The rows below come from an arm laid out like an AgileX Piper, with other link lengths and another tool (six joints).
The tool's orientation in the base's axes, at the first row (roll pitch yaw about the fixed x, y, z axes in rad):
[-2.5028, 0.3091, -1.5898]
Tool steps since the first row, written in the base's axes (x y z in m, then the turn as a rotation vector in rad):
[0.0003, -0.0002, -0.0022, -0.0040, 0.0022, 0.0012]
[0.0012, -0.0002, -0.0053, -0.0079, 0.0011, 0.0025]
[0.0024, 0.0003, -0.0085, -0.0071, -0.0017, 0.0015]
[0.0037, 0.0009, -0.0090, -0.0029, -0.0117, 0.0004]
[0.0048, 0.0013, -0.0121, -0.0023, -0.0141, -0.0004]
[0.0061, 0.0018, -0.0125, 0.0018, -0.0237, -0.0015]
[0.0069, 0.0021, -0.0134, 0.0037, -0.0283, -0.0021]
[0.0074, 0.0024, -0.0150, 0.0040, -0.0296, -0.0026]
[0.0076, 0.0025, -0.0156, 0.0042, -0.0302, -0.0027]
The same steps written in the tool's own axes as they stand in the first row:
[0.0009, 0.0010, 0.0018, -0.0024, 0.0029, -0.0028]
[0.0018, 0.0020, 0.0047, -0.0017, 0.0051, -0.0064]
[0.0023, 0.0030, 0.0080, 0.0013, 0.0045, -0.0058]
[0.0018, 0.0023, 0.0093, 0.0111, -0.0002, -0.0048]
[0.0024, 0.0033, 0.0124, 0.0136, -0.0007, -0.0044]
[0.0020, 0.0026, 0.0136, 0.0230, -0.0052, -0.0033]
[0.0020, 0.0025, 0.0149, 0.0275, -0.0073, -0.0028]
[0.0021, 0.0031, 0.0165, 0.0289, -0.0075, -0.0025]
[0.0022, 0.0033, 0.0171, 0.0295, -0.0078, -0.0024]

